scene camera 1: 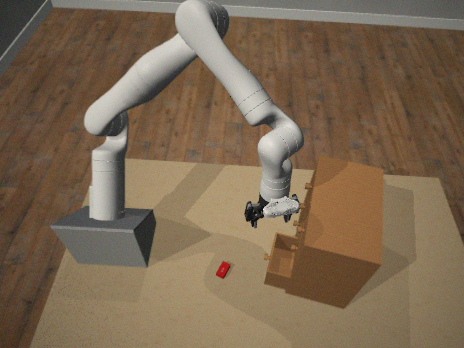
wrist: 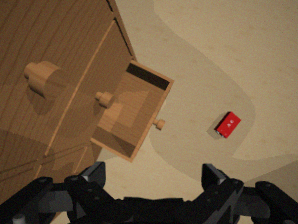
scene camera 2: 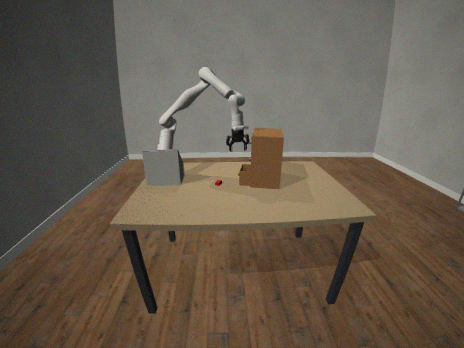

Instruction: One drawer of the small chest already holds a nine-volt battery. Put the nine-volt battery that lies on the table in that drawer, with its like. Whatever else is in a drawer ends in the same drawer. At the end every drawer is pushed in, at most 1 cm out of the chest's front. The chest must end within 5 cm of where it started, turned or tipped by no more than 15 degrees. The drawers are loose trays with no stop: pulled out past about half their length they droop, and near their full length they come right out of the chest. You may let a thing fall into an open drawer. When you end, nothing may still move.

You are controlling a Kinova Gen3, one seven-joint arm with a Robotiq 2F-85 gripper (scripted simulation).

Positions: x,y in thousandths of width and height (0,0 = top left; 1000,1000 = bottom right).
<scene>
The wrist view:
my gripper: 515,775
drawer: 475,413
drawer: 196,757
drawer: 136,181
</scene>
